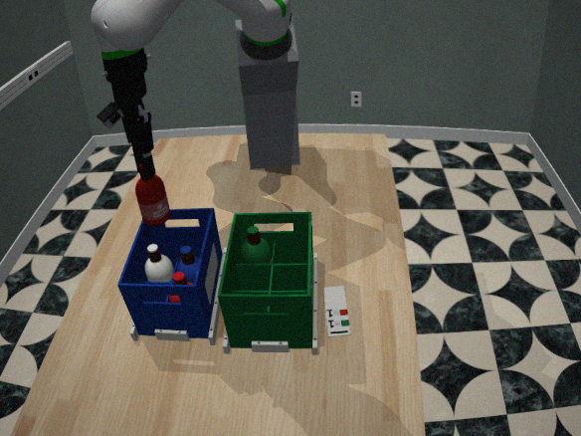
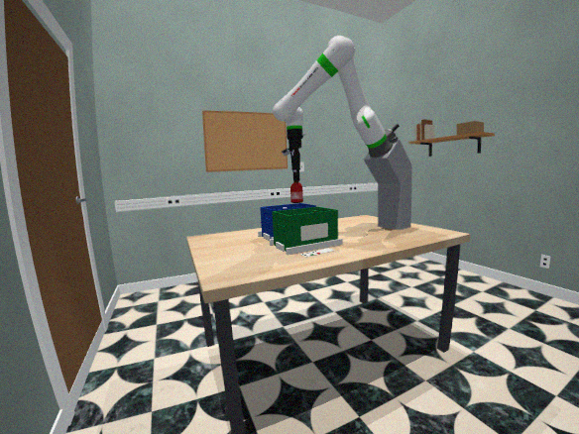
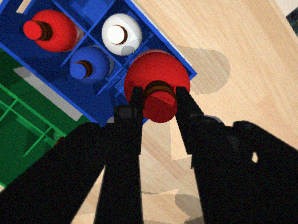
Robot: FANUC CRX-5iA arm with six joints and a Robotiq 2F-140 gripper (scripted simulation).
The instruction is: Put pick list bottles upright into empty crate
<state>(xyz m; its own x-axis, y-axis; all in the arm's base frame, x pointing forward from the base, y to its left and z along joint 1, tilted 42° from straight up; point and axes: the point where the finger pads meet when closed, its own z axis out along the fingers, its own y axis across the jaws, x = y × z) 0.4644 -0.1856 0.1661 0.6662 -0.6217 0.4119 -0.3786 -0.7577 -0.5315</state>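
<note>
Now: the red-label bottle 8 cm below my hand. Round my hand: blue bottle 26 cm below, 11 cm to the left, 7 cm ahead; white bottle 26 cm below, 8 cm ahead, 2 cm to the left; blue crate 27 cm below, 7 cm to the left, 7 cm ahead.
</note>
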